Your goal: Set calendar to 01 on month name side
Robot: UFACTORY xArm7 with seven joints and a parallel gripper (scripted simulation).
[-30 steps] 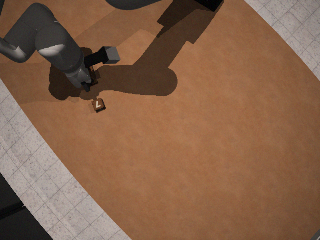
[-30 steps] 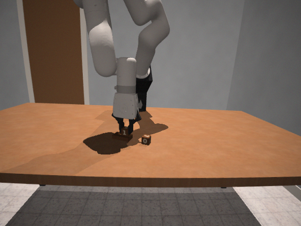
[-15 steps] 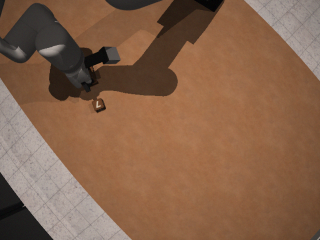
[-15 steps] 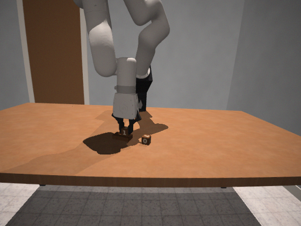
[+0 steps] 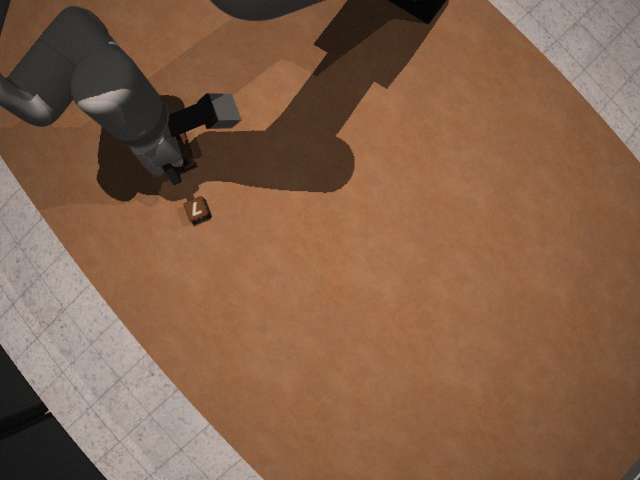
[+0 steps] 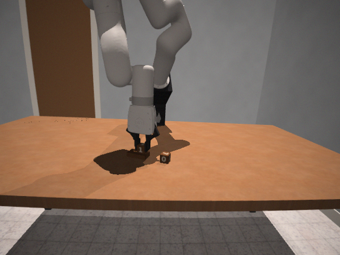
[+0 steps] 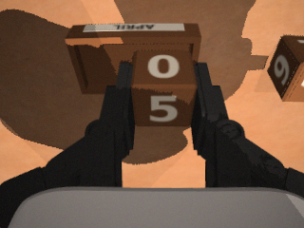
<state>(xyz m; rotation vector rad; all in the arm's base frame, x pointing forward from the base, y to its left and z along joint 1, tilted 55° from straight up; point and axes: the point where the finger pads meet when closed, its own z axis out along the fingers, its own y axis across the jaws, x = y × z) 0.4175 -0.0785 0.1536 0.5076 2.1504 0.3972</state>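
My hand is 10 mm past the calendar tray, 20 mm to the left of it and 40 mm above it. Round my hand: cube 30 mm ahead, 90 mm to the left, 30 mm below.
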